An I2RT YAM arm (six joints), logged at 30 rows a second.
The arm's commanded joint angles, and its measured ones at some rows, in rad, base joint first. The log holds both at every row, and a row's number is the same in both.
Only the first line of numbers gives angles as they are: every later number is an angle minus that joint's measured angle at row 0.
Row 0, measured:
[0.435, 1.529, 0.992, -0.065, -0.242, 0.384]
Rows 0 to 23, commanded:
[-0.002, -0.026, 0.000, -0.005, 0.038, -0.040]
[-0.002, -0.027, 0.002, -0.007, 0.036, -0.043]
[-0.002, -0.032, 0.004, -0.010, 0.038, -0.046]
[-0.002, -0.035, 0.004, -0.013, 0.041, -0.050]
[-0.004, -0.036, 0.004, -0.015, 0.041, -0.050]
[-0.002, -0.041, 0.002, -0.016, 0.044, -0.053]
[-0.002, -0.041, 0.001, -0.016, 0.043, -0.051]
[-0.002, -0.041, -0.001, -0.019, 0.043, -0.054]
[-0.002, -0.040, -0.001, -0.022, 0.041, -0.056]
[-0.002, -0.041, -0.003, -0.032, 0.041, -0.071]
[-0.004, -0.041, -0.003, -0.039, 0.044, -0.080]
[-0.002, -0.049, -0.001, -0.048, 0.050, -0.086]
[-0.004, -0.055, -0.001, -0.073, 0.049, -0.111]
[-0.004, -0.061, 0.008, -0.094, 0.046, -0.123]
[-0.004, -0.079, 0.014, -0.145, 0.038, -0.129]
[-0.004, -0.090, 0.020, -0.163, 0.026, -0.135]
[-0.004, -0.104, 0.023, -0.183, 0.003, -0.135]
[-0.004, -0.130, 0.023, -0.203, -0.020, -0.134]
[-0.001, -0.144, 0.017, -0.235, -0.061, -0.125]
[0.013, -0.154, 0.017, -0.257, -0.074, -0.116]
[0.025, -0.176, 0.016, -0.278, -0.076, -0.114]
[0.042, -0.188, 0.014, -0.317, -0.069, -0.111]
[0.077, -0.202, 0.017, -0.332, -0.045, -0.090]
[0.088, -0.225, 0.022, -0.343, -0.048, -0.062]
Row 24, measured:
[0.024, -0.146, -0.001, -0.238, -0.022, -0.096]
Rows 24 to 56, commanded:
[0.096, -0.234, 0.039, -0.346, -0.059, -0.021]
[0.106, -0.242, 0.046, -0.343, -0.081, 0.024]
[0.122, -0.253, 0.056, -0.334, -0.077, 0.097]
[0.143, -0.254, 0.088, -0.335, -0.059, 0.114]
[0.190, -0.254, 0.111, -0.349, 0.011, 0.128]
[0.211, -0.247, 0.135, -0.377, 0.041, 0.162]
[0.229, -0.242, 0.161, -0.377, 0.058, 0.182]
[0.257, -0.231, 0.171, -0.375, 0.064, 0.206]
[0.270, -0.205, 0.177, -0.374, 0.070, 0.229]
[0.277, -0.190, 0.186, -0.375, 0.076, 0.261]
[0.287, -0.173, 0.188, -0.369, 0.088, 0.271]
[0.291, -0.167, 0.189, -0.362, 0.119, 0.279]
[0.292, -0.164, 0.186, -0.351, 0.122, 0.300]
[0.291, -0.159, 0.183, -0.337, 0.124, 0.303]
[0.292, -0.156, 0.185, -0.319, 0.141, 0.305]
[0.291, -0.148, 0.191, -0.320, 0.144, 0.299]
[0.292, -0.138, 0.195, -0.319, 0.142, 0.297]
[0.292, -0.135, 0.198, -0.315, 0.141, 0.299]
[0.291, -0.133, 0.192, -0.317, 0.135, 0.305]
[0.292, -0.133, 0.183, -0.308, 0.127, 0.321]
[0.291, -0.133, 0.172, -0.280, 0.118, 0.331]
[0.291, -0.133, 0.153, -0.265, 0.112, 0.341]
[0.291, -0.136, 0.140, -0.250, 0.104, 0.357]
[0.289, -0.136, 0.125, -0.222, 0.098, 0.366]
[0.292, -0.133, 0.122, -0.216, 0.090, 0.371]
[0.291, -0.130, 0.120, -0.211, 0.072, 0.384]
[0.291, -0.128, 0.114, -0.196, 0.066, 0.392]
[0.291, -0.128, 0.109, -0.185, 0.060, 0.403]
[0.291, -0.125, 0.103, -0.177, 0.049, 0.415]
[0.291, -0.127, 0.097, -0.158, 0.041, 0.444]
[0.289, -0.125, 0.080, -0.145, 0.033, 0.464]
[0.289, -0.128, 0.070, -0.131, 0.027, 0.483]
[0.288, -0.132, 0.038, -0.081, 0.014, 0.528]
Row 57, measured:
[0.292, -0.127, 0.093, -0.218, 0.064, 0.408]
